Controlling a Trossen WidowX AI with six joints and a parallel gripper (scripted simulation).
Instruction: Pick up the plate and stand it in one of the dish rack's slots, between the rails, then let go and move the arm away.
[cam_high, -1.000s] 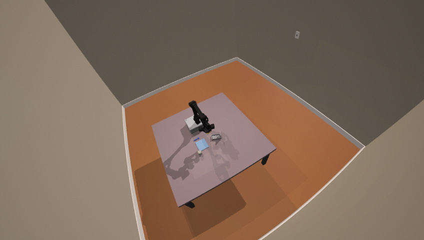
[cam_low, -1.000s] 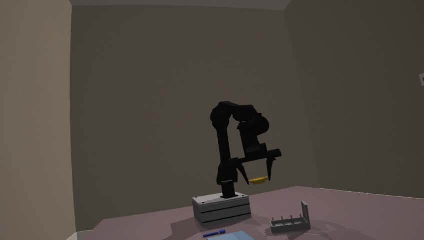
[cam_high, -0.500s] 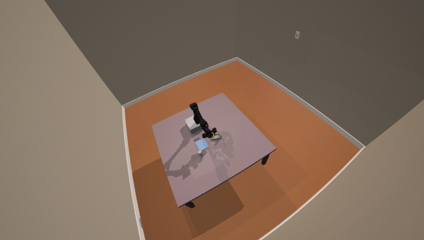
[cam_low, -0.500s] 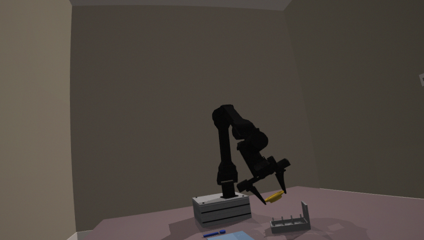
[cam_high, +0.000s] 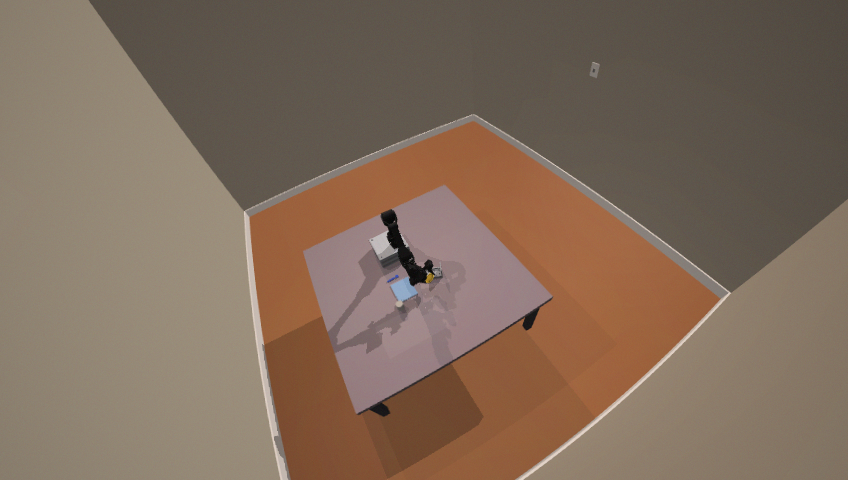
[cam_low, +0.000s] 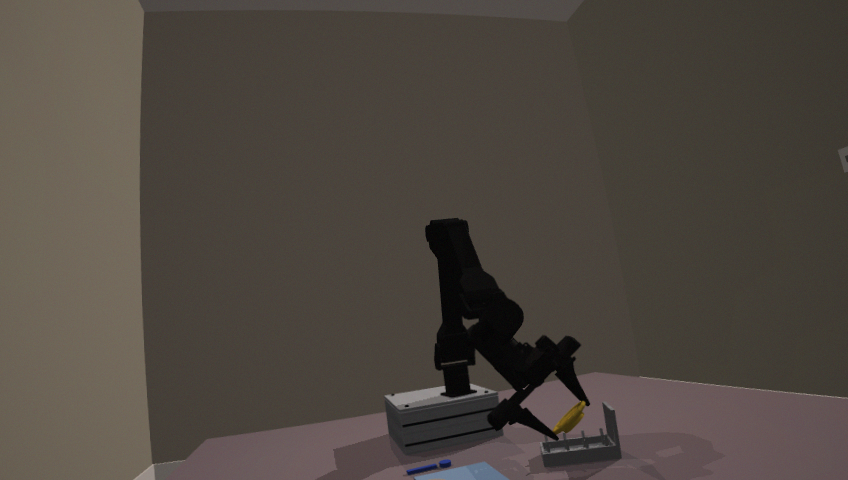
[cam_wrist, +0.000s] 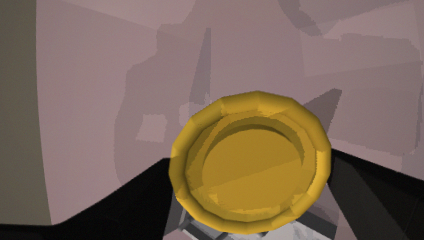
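My gripper tip is now 60 mm past the grey dish rack, 50 mm to the right of it and 60 mm above it. The rest, counted from my gripper tip: plate: 10 mm above; small white cup: 250 mm to the right, 60 mm below; blue mat: 100 mm behind, 160 mm to the right, 80 mm below.
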